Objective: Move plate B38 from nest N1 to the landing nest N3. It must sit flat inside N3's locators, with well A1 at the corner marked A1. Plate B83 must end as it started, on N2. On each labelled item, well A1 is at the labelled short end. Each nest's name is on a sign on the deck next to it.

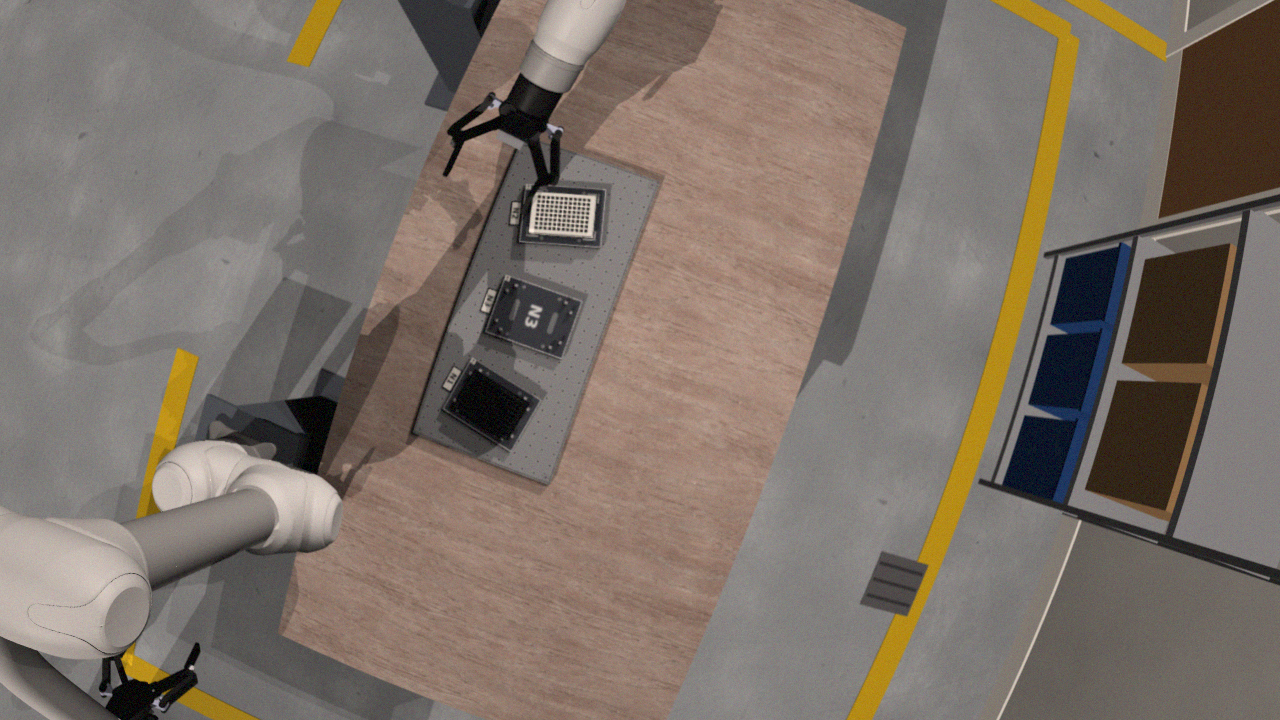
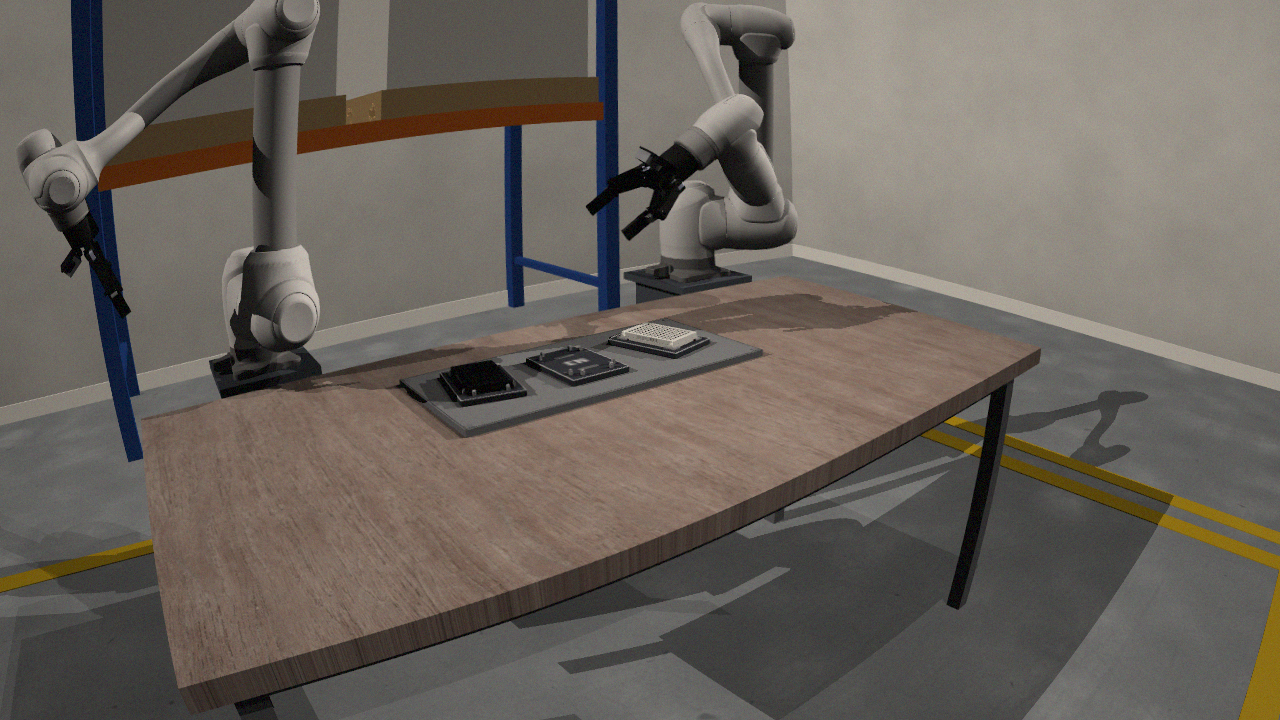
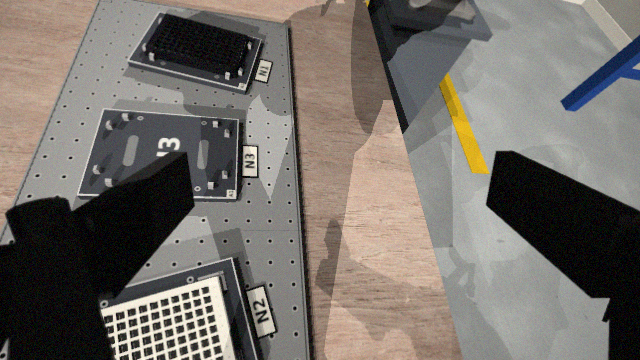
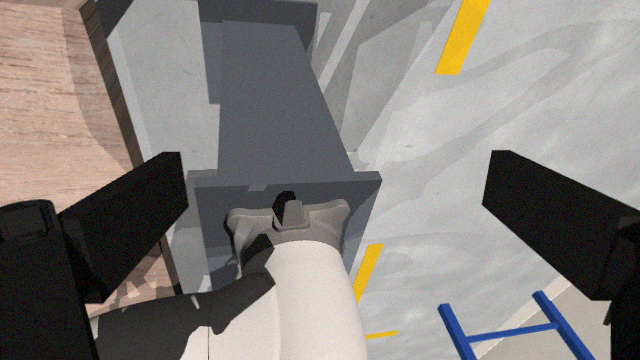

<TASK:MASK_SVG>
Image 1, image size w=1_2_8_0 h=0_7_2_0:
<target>left gripper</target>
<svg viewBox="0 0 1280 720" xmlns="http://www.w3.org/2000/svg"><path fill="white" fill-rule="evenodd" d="M520 72L505 101L501 101L495 97L494 92L490 92L480 105L456 121L448 129L447 134L453 137L450 145L454 148L454 151L444 170L443 176L447 177L452 170L465 141L497 130L509 110L516 111L517 109L533 117L532 120L537 122L534 129L542 133L546 131L548 138L551 140L550 174L546 168L540 138L538 138L535 146L527 143L538 180L520 211L524 215L538 189L545 190L548 184L556 186L559 181L560 138L564 128L562 126L555 127L547 123L563 93L559 94L540 88L526 79ZM499 108L500 117L498 116L467 130L461 130L485 112L487 108L490 110L495 107Z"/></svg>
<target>right gripper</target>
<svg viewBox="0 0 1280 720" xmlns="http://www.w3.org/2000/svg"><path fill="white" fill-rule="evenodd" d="M199 643L195 643L184 665L184 669L150 684L137 679L128 681L121 661L127 650L116 656L102 658L102 682L99 686L99 691L102 698L112 696L105 708L121 720L145 720L149 710L153 707L160 709L162 713L166 713L171 704L198 683L194 664L201 652ZM111 661L115 661L122 684L112 689Z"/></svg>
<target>white plate B83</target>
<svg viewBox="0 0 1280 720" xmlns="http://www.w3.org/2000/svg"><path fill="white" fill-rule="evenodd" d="M536 192L532 200L529 234L593 238L597 196Z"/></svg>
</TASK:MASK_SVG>
